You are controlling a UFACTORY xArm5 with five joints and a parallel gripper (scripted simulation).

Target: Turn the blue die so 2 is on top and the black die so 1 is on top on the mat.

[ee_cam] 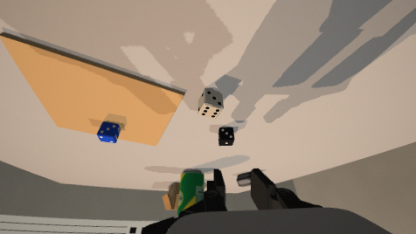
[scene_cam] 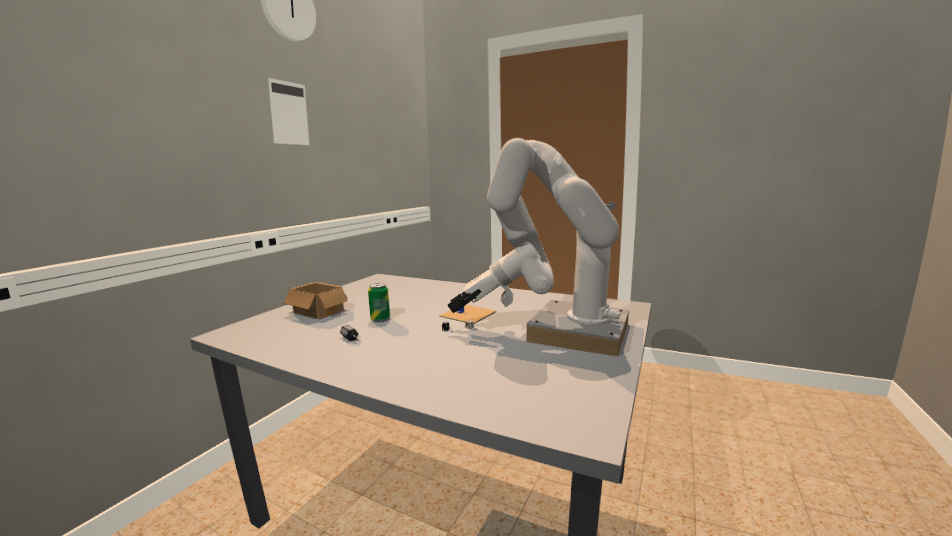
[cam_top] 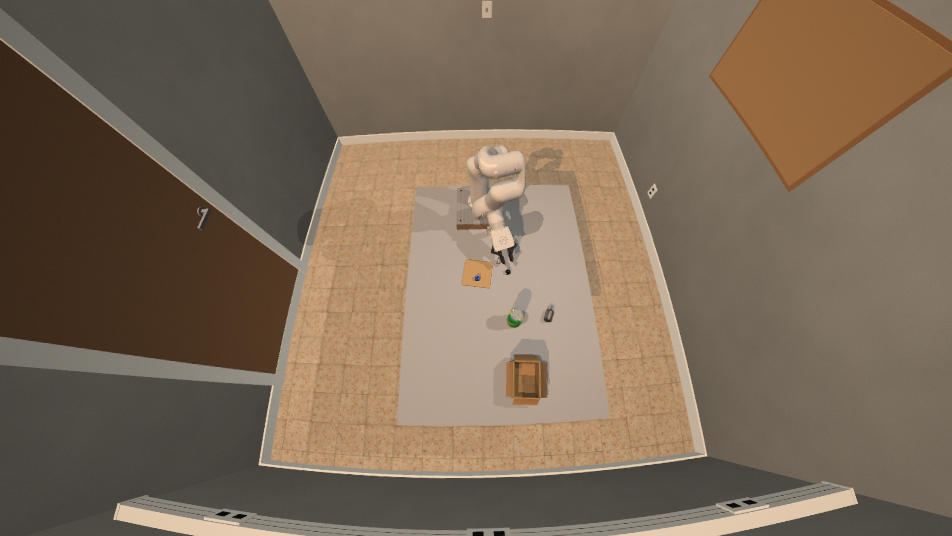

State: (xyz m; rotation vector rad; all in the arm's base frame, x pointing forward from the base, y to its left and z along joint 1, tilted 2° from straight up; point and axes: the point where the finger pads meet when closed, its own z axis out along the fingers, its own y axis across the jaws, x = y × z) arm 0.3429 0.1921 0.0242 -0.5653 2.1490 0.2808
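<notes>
The black die lies 3 cm ahead of my hand, 2 cm to the left of it and 8 cm below it. Also, from my hand: white die 2 cm behind, 4 cm to the right, 8 cm below; mat 6 cm ahead, 13 cm to the right, 8 cm below; blue die 9 cm ahead, 13 cm to the right, 7 cm below.
</notes>
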